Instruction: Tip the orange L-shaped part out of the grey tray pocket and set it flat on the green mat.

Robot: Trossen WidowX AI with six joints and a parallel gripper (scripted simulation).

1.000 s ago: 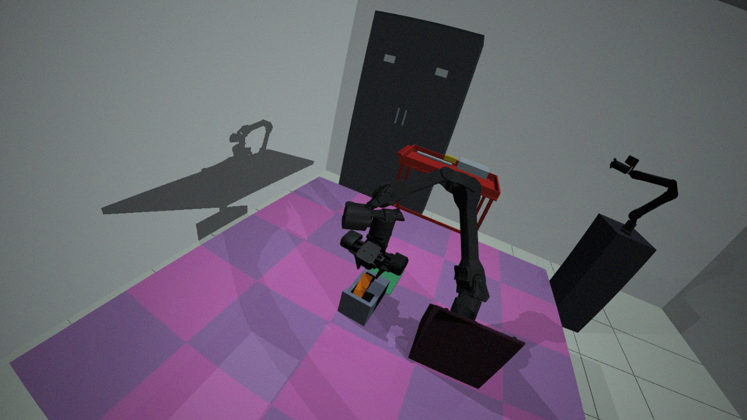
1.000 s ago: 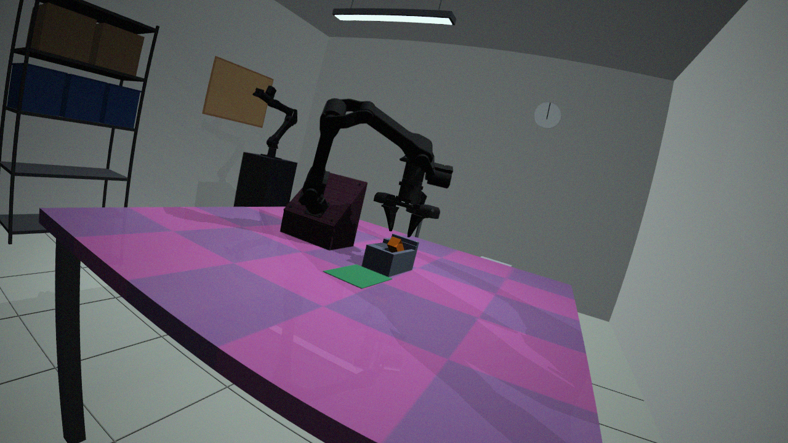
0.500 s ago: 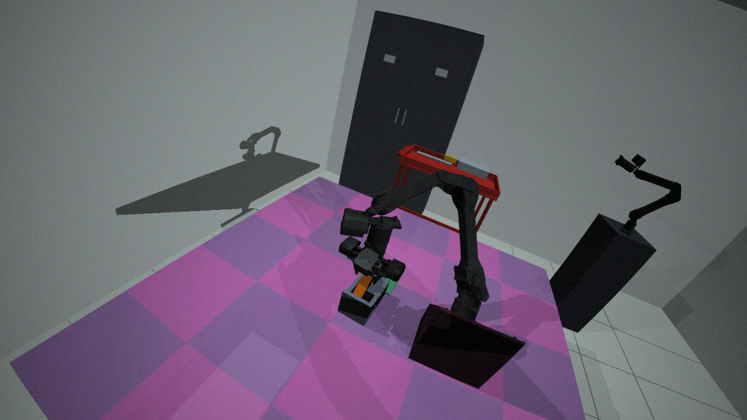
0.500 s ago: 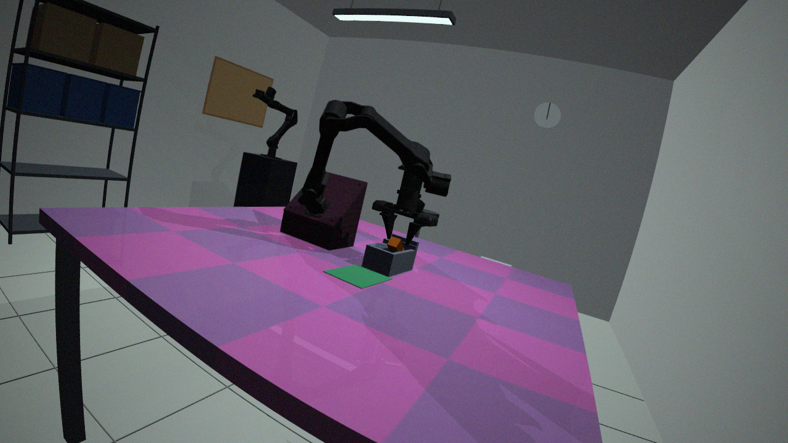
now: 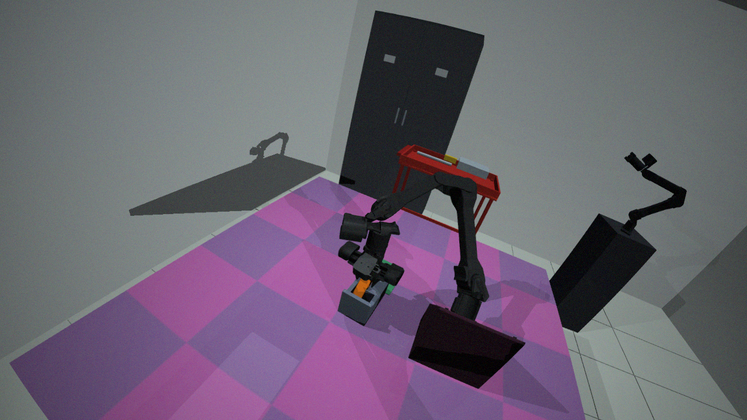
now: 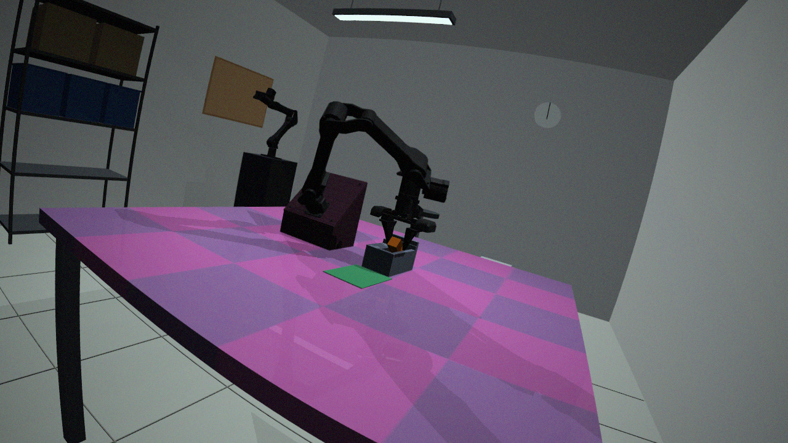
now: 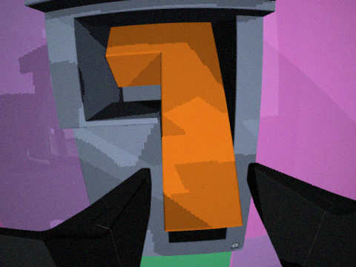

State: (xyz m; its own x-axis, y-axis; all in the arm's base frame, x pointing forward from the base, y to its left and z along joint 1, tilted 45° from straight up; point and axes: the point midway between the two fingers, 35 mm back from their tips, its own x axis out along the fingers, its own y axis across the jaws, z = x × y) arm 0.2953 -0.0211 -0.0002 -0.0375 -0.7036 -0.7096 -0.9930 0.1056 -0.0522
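My gripper tip is now 40 mm to the right of the orange L-shaped part, 30 mm above it and 10 mm past it. Also, from my gripper tip: green mat: 140 mm to the right, 80 mm below, 30 mm behind.
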